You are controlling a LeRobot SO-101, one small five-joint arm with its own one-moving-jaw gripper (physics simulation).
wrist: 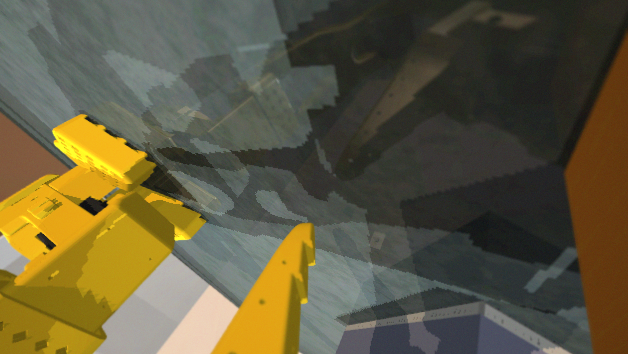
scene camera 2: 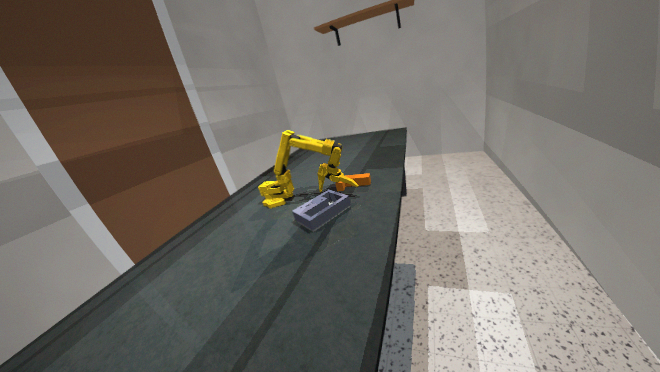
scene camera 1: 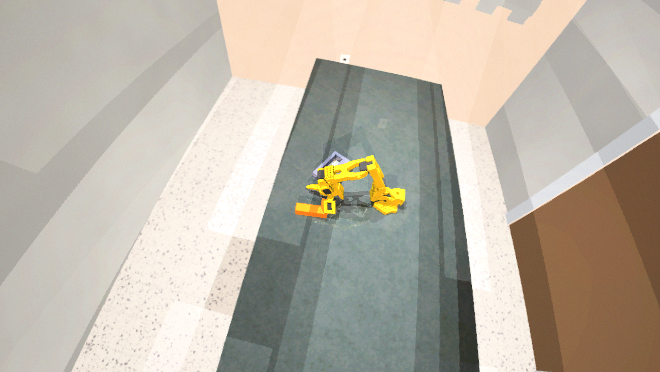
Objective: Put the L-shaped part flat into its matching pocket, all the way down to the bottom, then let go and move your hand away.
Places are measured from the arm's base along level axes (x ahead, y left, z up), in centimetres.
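Pixels of known places: hand, its tool point: (wrist: pixel 314 238) (scene camera 2: pixel 321 191) (scene camera 1: pixel 341 198); arm's base, origin of its link: (wrist: pixel 160 184) (scene camera 2: pixel 283 200) (scene camera 1: pixel 380 200).
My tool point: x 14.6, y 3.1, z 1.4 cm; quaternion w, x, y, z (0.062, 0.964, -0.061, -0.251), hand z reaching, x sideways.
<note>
Ahead of a thing's pixels: the offset from my tool point to its top centre. Level surfaces: height alone.
The orange L-shaped part {dz +1.6, dx +10.0, dy +5.7 cm} (scene camera 1: pixel 309 210) (scene camera 2: pixel 361 179) (wrist: pixel 602 210) lies on the dark table, apart from the pocket block; in the wrist view it is cut off at the right edge. The grey-purple block with the pocket {dz +2.2, dx +5.1, dy -11.4 cm} (scene camera 1: pixel 322 161) (scene camera 2: pixel 314 223) (wrist: pixel 415 341) stands on the table; the arm hides some of it in scene camera 1, and a corner of it shows low in the wrist view. My gripper (scene camera 2: pixel 339 187) is wide open and empty, low over the table beside the block and the part. One jaw overlaps the part's near end in scene camera 2. One notched jaw shows in the wrist view.
The long dark table {dz -1.4 cm} (scene camera 1: pixel 372 300) (scene camera 2: pixel 280 300) carries the arm's yellow base (scene camera 1: pixel 390 201) (scene camera 2: pixel 275 192). The table's long edge runs past the part's far end, with speckled floor beyond. A wooden wall shelf (scene camera 2: pixel 365 16) hangs well above the table.
</note>
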